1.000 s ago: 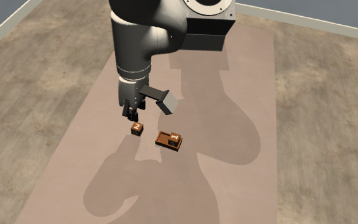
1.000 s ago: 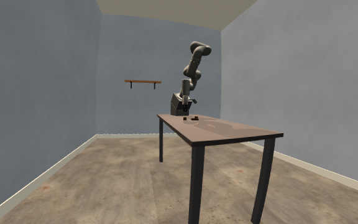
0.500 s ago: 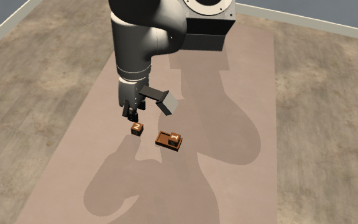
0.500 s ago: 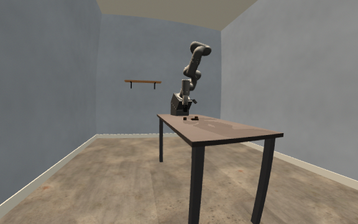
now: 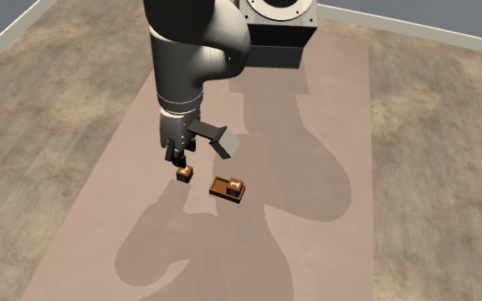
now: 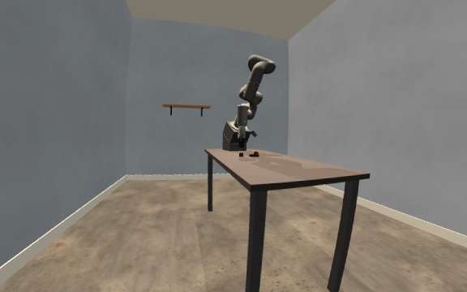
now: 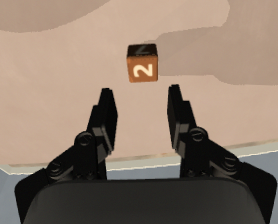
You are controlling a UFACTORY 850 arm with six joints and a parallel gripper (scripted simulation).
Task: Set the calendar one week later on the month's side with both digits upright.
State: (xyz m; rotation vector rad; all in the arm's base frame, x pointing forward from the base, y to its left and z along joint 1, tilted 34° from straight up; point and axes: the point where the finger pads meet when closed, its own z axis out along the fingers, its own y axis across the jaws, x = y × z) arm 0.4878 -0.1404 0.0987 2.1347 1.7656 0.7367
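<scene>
The wooden cube lies 80 mm below my hand. Also, from my hand: wooden tray (110 mm to the left, 80 mm below, 20 mm ahead).
</scene>
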